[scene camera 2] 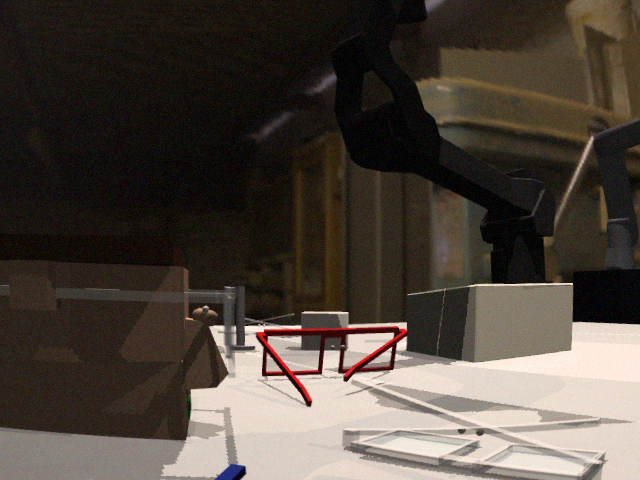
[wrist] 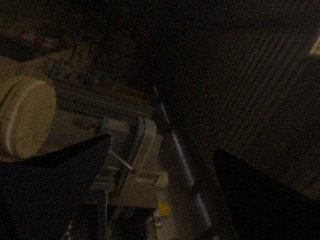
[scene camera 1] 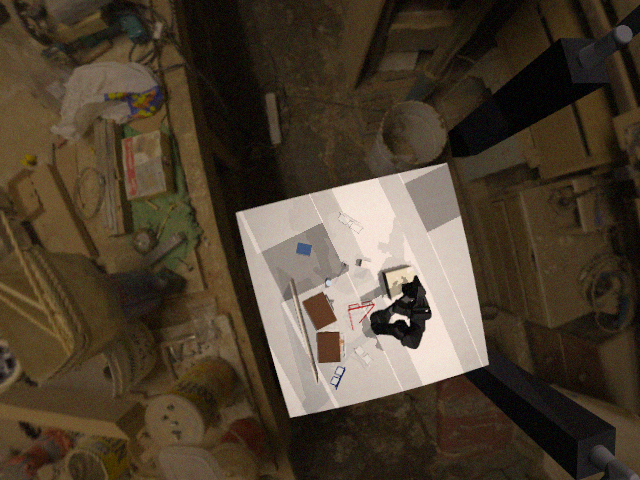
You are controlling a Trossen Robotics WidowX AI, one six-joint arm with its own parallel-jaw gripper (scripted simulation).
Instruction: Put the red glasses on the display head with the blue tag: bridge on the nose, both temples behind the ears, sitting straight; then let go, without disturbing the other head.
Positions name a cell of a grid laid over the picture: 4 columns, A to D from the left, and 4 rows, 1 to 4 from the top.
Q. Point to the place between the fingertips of my gripper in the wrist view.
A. C3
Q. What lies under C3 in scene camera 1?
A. My gripper.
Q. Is my gripper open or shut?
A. Open.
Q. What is my gripper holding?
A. Nothing.
